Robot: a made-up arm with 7 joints. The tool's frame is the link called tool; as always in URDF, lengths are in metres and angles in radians. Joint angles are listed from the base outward. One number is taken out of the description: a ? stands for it. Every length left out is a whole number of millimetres.
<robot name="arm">
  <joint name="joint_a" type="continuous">
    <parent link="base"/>
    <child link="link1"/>
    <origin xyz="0 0 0.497" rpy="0 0 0"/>
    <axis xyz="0 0 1"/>
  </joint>
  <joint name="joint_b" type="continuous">
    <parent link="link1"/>
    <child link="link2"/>
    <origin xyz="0 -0.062 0" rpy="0 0 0"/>
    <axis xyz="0 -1 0"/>
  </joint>
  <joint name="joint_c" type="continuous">
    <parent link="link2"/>
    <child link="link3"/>
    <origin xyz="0 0 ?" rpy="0 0 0"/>
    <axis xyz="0 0 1"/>
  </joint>
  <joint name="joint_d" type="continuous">
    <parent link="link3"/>
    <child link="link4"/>
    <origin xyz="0.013 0.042 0" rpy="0 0 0"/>
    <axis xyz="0 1 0"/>
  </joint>
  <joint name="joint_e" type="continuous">
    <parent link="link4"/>
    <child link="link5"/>
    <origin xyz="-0.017 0 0.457" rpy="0 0 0"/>
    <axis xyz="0 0 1"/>
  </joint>
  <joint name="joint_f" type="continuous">
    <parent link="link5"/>
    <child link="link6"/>
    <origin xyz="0 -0.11 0" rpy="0 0 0"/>
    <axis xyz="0 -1 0"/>
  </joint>
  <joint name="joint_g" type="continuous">
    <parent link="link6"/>
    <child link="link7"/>
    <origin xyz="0.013 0 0.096" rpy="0 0 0"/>
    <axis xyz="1 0 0"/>
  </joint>
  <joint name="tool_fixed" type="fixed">
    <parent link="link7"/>
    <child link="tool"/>
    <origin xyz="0 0 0" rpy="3.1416 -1.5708 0"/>
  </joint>
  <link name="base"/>
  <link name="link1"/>
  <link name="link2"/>
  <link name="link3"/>
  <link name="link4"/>
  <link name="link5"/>
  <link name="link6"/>
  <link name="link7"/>
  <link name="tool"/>
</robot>
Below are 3 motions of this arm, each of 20 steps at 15 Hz.
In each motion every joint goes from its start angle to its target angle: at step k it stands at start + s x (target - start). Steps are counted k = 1, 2, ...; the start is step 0. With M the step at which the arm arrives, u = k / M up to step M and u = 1 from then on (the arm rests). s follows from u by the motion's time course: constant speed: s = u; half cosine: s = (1 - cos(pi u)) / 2; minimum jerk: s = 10 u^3 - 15 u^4 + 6 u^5.
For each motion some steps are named. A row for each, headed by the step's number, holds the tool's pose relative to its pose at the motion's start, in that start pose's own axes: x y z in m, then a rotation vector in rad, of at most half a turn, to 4 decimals.
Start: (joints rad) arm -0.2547 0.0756 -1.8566 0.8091 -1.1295 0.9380 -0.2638
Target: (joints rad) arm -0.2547 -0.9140 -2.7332 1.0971 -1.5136 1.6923 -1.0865
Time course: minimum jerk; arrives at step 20
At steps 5, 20:
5: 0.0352 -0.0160 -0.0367 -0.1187 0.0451 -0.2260
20: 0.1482 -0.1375 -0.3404 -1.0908 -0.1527 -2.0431

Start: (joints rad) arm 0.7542 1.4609 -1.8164 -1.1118 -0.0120 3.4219 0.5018
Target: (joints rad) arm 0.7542 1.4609 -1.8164 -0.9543 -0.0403 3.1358 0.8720
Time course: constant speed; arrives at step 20
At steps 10, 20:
10: 0.0035 -0.0023 -0.0124 -0.1131 -0.1916 0.1887
20: 0.0051 -0.0040 -0.0256 -0.2615 -0.3626 0.3721

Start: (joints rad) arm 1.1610 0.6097 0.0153 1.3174 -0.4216 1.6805 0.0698
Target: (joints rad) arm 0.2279 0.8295 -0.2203 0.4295 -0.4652 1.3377 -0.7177
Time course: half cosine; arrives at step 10
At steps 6, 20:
6: 0.3582 -0.0653 -0.2001 -0.6889 0.1840 -1.1766
20: 0.4341 -0.3149 -0.2933 -1.0462 0.2631 -1.7964

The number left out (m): 0.251
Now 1 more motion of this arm.
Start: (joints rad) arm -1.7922 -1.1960 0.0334 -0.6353 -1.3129 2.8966 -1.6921
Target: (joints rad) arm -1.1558 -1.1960 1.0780 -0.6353 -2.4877 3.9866 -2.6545
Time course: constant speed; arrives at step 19
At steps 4, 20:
4: 0.0057 -0.0046 -0.0186 -0.1550 -0.0771 -0.1870
20: 0.1594 -0.0131 -0.0442 -0.5921 -0.7508 -0.5591

